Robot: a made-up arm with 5 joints.
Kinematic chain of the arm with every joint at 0, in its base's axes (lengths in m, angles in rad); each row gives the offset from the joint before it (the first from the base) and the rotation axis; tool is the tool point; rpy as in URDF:
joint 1: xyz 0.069 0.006 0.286 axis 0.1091 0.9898 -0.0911
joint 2: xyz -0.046 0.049 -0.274 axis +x
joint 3: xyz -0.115 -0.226 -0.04 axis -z
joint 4: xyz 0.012 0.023 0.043 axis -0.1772 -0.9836 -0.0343
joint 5: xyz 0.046 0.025 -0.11 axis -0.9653 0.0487 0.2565
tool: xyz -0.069 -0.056 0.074 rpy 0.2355 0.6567 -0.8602
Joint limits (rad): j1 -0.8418..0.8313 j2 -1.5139..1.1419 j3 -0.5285..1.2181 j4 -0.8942..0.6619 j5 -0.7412..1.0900
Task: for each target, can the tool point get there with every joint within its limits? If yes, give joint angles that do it. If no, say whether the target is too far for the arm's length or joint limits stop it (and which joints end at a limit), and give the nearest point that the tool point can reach.
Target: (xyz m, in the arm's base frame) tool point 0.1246 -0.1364 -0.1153
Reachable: yes | joints -0.4816 0.5464 0.8209 -0.0725 0.5601
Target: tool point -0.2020 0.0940 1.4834
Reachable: no: too far | nearest point -0.0874 0.0156 0.4545 | short by 1.038 m
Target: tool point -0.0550 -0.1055 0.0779
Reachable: yes | joints -0.0613 -0.5160 0.3394 0.4064 0.9153
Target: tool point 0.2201 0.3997 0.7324
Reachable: no: joint limits stop it (at a limit: joint 1, joint 2, joint 3, joint 4) | nearest point -0.0714 0.0191 0.4452 | short by 0.559 m
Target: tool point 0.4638 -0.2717 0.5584
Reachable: no: joint limits stop it (at a limit: joint 1, joint 3, joint 4, joint 5) | nearest point 0.1561 -0.1623 0.1065 | short by 0.558 m
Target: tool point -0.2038 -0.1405 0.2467
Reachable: yes | joints 0.6753 -0.4254 -0.3470 -0.7132 0.0843
